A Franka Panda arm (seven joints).
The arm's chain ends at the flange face. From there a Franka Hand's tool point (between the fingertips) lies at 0.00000 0.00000 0.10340 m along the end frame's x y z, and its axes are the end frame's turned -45 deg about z.
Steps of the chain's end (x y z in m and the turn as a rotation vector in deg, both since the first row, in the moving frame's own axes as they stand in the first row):
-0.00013, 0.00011, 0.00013, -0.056, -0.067, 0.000
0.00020, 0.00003, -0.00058, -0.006, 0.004, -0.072
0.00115, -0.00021, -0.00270, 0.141, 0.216, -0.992
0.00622, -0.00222, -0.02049, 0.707, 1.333, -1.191
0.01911, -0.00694, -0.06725, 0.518, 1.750, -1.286
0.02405, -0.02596, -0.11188, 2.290, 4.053, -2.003
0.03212, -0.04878, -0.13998, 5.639, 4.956, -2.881
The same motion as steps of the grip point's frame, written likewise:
-0.00033, -0.00003, 0.00013, 0.008, -0.087, 0.000
0.00012, 0.00018, -0.00058, -0.007, -0.001, -0.072
0.00142, 0.00076, -0.00270, -0.053, 0.252, -0.992
0.00858, 0.00360, -0.02053, -0.443, 1.442, -1.191
0.02133, 0.01014, -0.06730, -0.871, 1.604, -1.286
0.04349, 0.00075, -0.11222, -1.247, 4.485, -2.003
0.07066, -0.01299, -0.14087, 0.483, 7.492, -2.881

